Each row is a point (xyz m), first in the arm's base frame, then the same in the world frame.
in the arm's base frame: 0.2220 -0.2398 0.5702
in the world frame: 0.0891 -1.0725 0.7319
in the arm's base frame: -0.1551 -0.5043 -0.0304
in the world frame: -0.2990 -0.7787 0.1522
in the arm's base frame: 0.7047 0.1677 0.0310
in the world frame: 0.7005 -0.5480 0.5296
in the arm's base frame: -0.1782 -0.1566 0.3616
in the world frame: -0.2586 -0.7783 0.6751
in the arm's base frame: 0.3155 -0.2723 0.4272
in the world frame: 0.1810 -1.0258 0.5918
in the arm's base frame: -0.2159 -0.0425 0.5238
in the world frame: -0.2767 -0.7925 0.8757
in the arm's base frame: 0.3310 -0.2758 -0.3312
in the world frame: 0.2510 -0.5388 0.0144
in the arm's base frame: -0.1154 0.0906 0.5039
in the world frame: -0.1435 -0.7088 0.9344
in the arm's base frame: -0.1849 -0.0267 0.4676
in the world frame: -0.2386 -0.7523 0.8397
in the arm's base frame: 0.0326 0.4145 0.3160
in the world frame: 0.0980 -0.3904 0.9835
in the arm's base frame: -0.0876 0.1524 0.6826
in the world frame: -0.1137 -0.7875 1.1060
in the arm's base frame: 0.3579 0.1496 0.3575
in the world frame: 0.3381 -0.6879 0.8058
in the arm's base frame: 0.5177 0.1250 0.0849
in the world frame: 0.5054 -0.5677 0.5650
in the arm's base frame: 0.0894 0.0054 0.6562
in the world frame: 0.0198 -0.9196 0.9705
